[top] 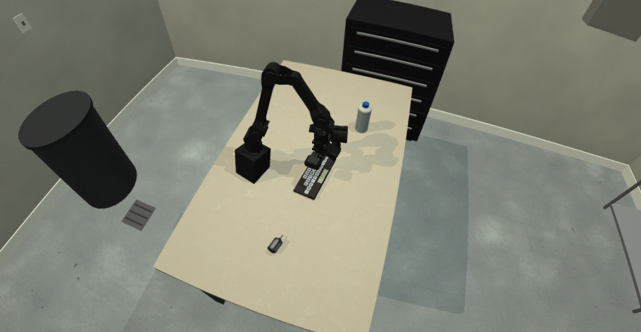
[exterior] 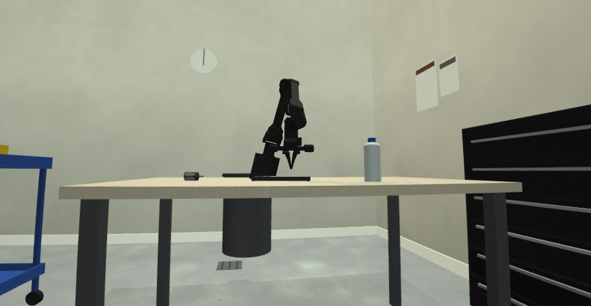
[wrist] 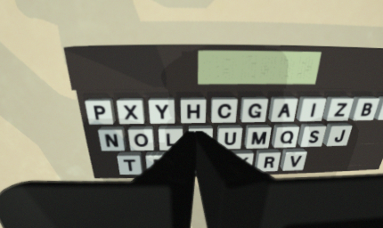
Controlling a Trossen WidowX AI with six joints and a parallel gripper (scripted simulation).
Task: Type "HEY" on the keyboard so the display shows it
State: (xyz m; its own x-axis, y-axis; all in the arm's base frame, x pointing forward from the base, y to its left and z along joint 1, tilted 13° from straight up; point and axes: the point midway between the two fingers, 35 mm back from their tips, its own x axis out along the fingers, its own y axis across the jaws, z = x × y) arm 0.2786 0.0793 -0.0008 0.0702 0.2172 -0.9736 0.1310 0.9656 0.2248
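Right now the left-arrow key is 14 cm to the right of my hand, 7 cm below it and 1 cm behind it.
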